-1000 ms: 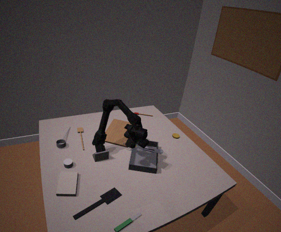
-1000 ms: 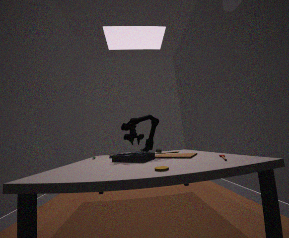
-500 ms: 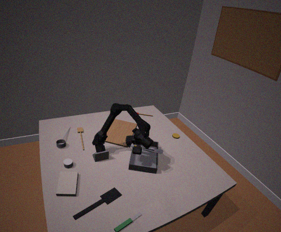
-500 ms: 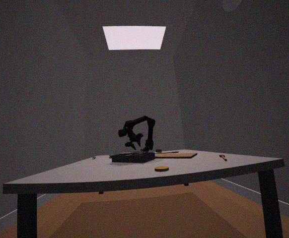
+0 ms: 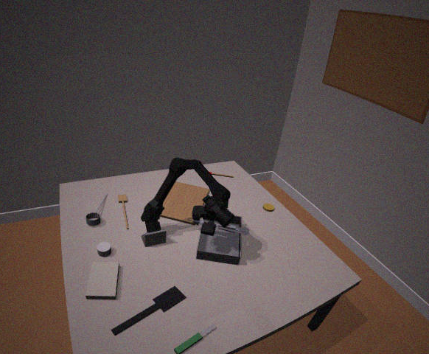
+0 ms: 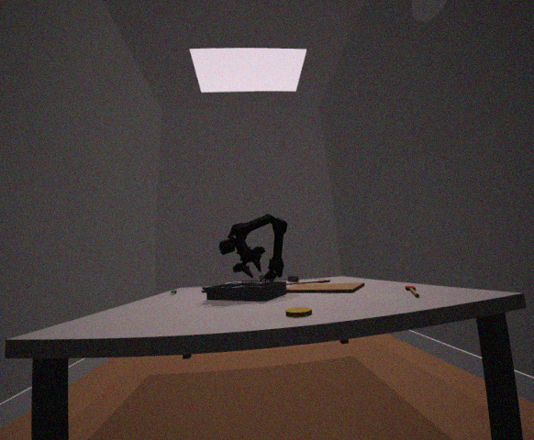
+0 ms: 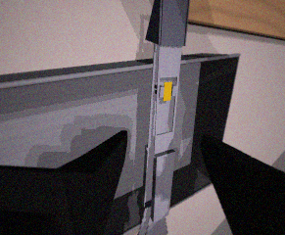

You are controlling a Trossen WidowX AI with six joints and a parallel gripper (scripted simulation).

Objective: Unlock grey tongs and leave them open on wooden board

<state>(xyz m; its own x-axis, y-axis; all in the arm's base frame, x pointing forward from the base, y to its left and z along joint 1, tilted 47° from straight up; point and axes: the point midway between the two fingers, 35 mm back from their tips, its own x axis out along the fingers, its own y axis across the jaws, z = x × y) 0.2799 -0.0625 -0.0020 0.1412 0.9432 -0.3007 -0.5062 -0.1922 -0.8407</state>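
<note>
Now: gripper tip 1 cm past the yellow lock piece, 3 cm to the right of it and 3 cm above it. The rest, counted from my gripper tip: wooden board 5 cm behind, 31 cm to the left, 9 cm below; roasting tin 4 cm ahead, 4 cm to the right, 7 cm below; yellow disc 44 cm ahead, 15 cm to the left, 9 cm below.
</note>
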